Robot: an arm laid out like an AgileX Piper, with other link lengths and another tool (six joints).
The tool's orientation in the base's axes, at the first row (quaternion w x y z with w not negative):
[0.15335, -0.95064, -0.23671, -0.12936]
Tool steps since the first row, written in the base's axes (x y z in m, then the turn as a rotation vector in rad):
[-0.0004, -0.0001, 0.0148, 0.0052, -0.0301, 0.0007]
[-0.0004, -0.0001, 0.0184, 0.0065, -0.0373, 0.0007]
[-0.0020, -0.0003, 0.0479, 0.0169, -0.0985, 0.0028]
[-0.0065, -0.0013, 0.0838, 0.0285, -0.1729, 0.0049]
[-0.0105, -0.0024, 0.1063, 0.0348, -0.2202, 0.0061]
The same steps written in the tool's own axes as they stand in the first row. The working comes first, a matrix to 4 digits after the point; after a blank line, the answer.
The tool's axes in the first row as the columns of a matrix, in the base's axes (used below as rounded here):
[0.8545, 0.4897, 0.1734]
[0.4104, -0.8409, 0.3528]
[0.3185, -0.2303, -0.9195]

[0.0043, -0.0035, -0.0137, -0.0077, 0.0277, -0.0104]
[0.0055, -0.0043, -0.0170, -0.0095, 0.0344, -0.0127]
[0.0134, -0.0118, -0.0445, -0.0251, 0.0905, -0.0344]
[0.0206, -0.0214, -0.0786, -0.0450, 0.1582, -0.0606]
[0.0239, -0.0276, -0.1004, -0.0587, 0.2008, -0.0773]

